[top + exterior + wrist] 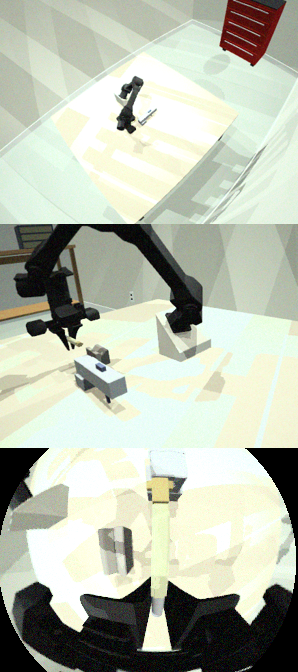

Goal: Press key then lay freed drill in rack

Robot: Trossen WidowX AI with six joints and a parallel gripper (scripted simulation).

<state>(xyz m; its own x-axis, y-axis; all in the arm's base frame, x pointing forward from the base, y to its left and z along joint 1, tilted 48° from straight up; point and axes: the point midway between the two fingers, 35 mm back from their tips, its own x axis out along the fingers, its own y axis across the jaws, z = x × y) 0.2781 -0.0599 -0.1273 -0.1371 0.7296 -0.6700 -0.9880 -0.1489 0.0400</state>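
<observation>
The drill is 40 mm to the left of my gripper tip and 40 mm above it. Also, from my gripper tip: blue key: 230 mm to the left; then grey block: 200 mm to the left; then grey rack: 60 mm behind, 30 mm to the left, 30 mm below.
</observation>
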